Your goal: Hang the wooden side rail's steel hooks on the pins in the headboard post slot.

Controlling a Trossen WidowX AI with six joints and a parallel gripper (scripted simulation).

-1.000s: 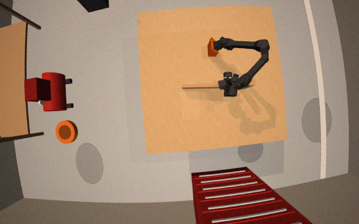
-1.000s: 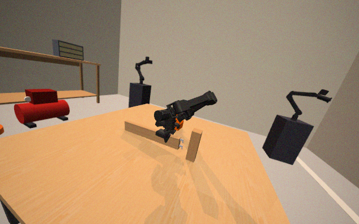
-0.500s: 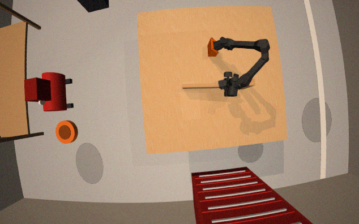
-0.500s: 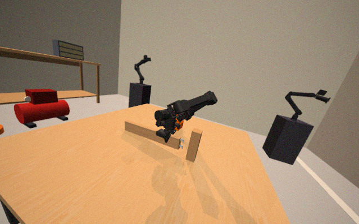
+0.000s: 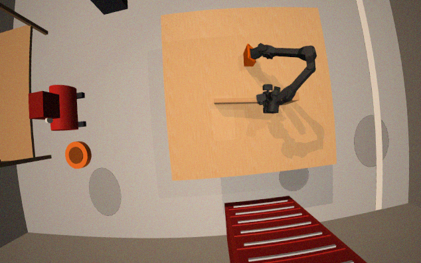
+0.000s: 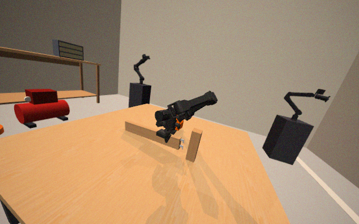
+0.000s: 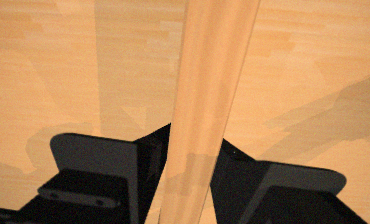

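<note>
My gripper tip is 1 cm short of the headboard post, 16 cm to the right of it and 4 cm below it.
</note>
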